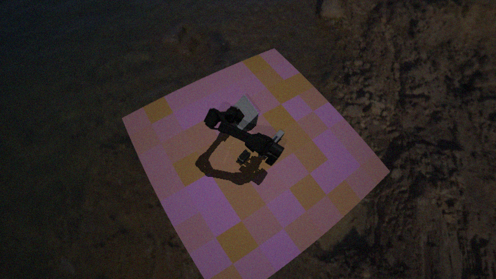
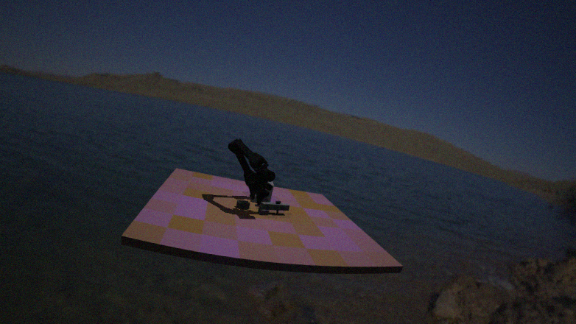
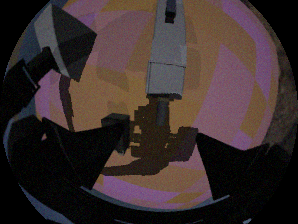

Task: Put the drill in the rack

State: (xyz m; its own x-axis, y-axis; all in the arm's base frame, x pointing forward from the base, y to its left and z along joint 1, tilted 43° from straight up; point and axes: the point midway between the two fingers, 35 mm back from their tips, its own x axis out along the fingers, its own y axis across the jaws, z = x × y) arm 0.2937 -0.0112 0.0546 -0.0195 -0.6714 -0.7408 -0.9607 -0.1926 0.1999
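Now: the drill 20 mm behind my gripper tip, 60 mm to the left of it and 20 mm below it. Also, from my gripper tip: light grey housing (40 mm behind, 120 mm to the left, 30 mm below); grey-green block (60 mm behind, 60 mm to the right, 50 mm below).
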